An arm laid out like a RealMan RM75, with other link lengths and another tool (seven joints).
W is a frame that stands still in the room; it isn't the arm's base.
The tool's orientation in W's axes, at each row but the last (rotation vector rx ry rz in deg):
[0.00 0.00 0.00]
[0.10 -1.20 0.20]
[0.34 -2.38 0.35]
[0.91 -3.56 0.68]
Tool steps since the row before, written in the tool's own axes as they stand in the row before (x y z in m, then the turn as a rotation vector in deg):
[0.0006 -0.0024 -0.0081 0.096 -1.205 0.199]
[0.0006 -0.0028 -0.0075 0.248 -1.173 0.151]
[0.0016 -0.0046 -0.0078 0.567 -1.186 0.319]
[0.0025 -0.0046 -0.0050 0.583 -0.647 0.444]
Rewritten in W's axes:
[0.0006 -0.0024 -0.0081 0.096 -1.205 0.199]
[0.0008 -0.0028 -0.0075 0.249 -1.172 0.154]
[0.0020 -0.0045 -0.0078 0.561 -1.184 0.335]
[0.0029 -0.0045 -0.0049 0.562 -0.647 0.469]

